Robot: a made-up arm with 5 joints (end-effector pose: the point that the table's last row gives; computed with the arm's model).
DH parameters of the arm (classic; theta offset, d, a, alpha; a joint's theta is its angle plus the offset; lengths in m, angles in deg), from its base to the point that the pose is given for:
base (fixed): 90 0.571 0.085 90
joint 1: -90 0.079 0.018 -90
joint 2: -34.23 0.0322 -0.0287 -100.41
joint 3: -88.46 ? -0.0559 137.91
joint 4: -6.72 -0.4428 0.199 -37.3
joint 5: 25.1 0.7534 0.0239 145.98
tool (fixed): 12.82 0.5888 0 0
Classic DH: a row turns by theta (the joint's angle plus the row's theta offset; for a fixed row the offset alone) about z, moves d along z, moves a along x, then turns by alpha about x.
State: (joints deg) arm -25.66 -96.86 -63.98 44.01 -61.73
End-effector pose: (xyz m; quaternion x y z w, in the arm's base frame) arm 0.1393 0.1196 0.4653 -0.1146 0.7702 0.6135 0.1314
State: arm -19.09 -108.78 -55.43 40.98 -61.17
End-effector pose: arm 0.1534 0.1354 0.4922 -0.1627 0.6625 0.6885 0.2461
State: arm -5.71 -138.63 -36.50 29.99 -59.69
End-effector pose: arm 0.1551 0.1473 0.5709 -0.2488 0.2995 0.8050 0.4476
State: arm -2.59 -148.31 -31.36 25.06 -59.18
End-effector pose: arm 0.1448 0.1433 0.5936 -0.2747 0.1689 0.8187 0.4751
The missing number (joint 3, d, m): 0.0541
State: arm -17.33 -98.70 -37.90 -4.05 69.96
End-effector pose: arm 0.1714 0.3532 -0.0077 -0.5364 0.5493 0.1540 0.6220
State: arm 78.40 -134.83 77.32 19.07 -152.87
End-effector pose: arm 0.5085 0.3775 0.3947 0.2040 0.9722 0.0568 0.1002
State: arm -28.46 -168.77 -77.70 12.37 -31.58
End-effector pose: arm 0.1740 0.1443 0.3867 -0.6841 0.4705 0.4409 0.3409
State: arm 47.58 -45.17 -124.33 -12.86 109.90
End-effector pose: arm -0.4638 0.2121 0.1758 -0.6888 0.0291 0.5980 0.4088
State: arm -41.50 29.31 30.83 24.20 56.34
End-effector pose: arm -0.3814 0.2115 0.2113 -0.0654 -0.9591 0.2685 0.0619
